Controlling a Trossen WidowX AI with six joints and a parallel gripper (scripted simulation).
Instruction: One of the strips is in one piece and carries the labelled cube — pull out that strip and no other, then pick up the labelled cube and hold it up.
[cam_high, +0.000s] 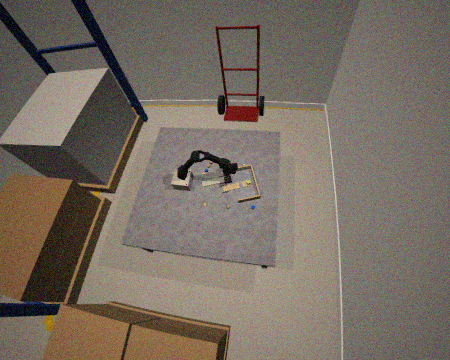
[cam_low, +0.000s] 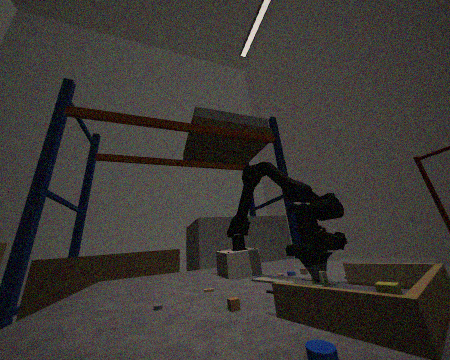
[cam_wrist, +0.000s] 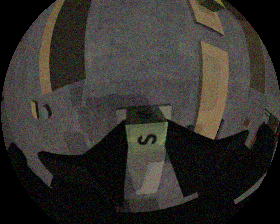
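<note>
Now: the tan strip 80 mm to the right of my gripper tip, 60 mm ahead of it and 10 mm below it.
</note>
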